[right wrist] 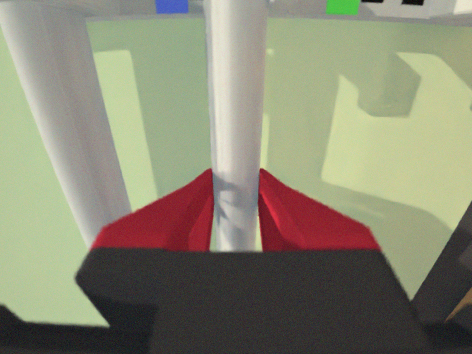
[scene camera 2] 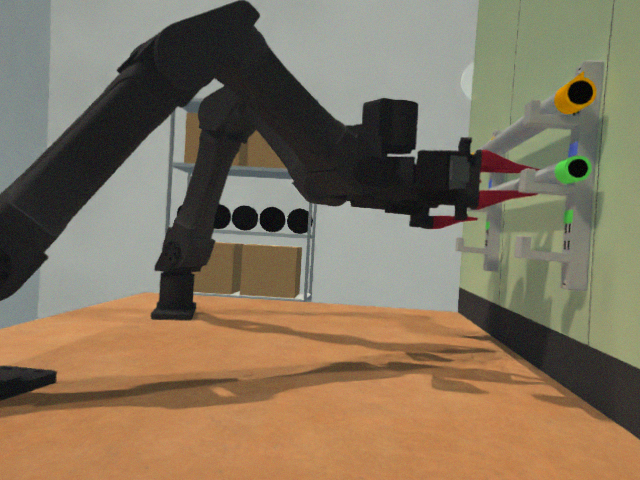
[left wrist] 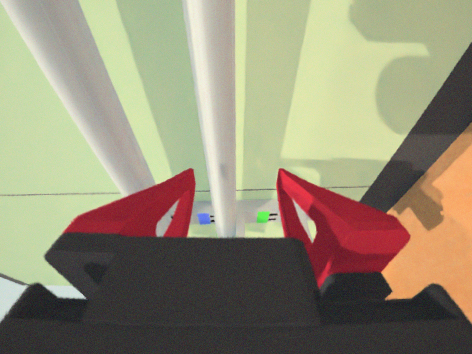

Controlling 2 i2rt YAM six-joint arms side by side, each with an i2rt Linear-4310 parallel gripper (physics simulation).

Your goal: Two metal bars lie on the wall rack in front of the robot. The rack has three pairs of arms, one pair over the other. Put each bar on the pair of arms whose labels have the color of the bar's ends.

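Frame: origin at the left arm's base, x up, y back, z right, level; centimetres.
Where they show: left gripper, between the fingertips: (left wrist: 235,176); right gripper, between the fingertips: (right wrist: 235,178); left arm's base, origin of its link: (scene camera 2: 175,312).
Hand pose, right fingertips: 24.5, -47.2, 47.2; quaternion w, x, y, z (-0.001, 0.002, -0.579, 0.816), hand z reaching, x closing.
Observation:
Each offset is from my right fingertips to the top centre of the thing, as dx, dy, dz. Level surfaces: height alone.
The green-ended bar @(+1.3, -1.8, -10.7) (scene camera 2: 572,169) (left wrist: 215,100) (right wrist: 237,125) lies at the middle pair of arms of the rack @(+12.2, +2.8, +8.8) (scene camera 2: 580,237), where the blue labels sit just above. The orange-ended bar @(+9.3, -1.7, -11.3) (scene camera 2: 573,95) (left wrist: 87,95) (right wrist: 77,125) lies on the top pair. The bottom pair, below the green labels, holds no bar. My right gripper (scene camera 2: 536,181) (right wrist: 235,178) is shut on the green-ended bar, a fingertip against each side. My left gripper (left wrist: 235,176) is part open, with the same bar passing between its fingers without being clamped; in scene camera 2 it is mostly hidden behind the right gripper.
The green wall (scene camera 2: 537,67) stands behind the rack, with a dark strip (scene camera 2: 547,346) along its foot. The wooden table @(dx -24.5) (scene camera 2: 310,439) lies below. Both arms are close together at the rack. A shelf unit (scene camera 2: 169,170) with cardboard boxes (scene camera 2: 271,271) stands in the background.

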